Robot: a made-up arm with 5 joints. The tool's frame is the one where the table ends.
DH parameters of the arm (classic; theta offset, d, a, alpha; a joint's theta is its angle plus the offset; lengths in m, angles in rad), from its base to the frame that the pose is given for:
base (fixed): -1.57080 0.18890 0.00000 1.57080
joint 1: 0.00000 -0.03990 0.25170 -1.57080
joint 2: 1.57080 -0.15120 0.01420 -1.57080
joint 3: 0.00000 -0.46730 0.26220 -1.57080
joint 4: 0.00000 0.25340 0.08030 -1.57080
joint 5: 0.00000 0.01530 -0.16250 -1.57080
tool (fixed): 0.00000 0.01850 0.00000 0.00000
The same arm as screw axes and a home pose.
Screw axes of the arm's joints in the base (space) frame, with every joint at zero. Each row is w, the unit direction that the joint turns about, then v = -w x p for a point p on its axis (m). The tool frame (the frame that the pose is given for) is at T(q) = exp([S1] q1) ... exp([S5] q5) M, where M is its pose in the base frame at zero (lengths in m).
S1: w -1 0 0 v 0.0000 -0.1889 0.0000
S2: w 0 0 1 v -0.2517 -0.0399 0.0000
S3: w 0 1 0 v -0.0377 0.0000 0.0541
S4: w 0 0 -1 v 0.7190 0.3163 0.0000
S5: w 0 -1 0 v -0.2157 0.0000 -0.3966
M =
1 0 0 0.2341
0 1 0.000015 -0.7343
0 -0.000015 1 -0.1972
0 0 0 1

